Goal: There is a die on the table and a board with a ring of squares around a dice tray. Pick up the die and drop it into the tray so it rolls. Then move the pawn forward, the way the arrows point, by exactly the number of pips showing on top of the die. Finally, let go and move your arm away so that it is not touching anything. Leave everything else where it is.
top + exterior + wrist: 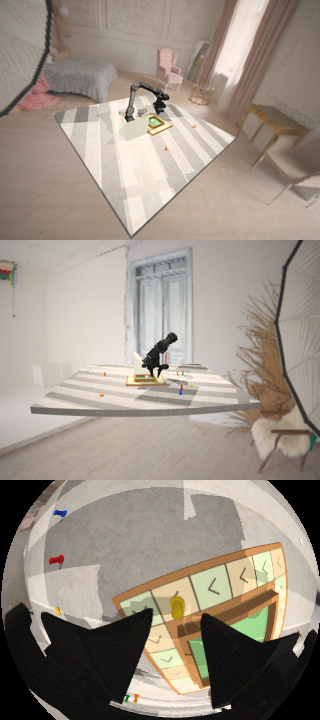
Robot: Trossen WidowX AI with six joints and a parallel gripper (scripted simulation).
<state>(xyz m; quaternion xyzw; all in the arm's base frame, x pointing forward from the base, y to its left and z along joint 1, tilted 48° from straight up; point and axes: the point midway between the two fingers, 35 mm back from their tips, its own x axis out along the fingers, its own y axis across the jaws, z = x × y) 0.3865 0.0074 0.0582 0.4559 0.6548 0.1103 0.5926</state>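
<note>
My gripper tip is now 20 mm above the yellow pawn. Also, from my gripper tip: white die: 120 mm behind, 50 mm to the right, 20 mm below; then green dice tray: 120 mm behind, 60 mm to the right, 40 mm below; then red pawn: 160 mm to the left, 150 mm ahead, 30 mm below.
</note>
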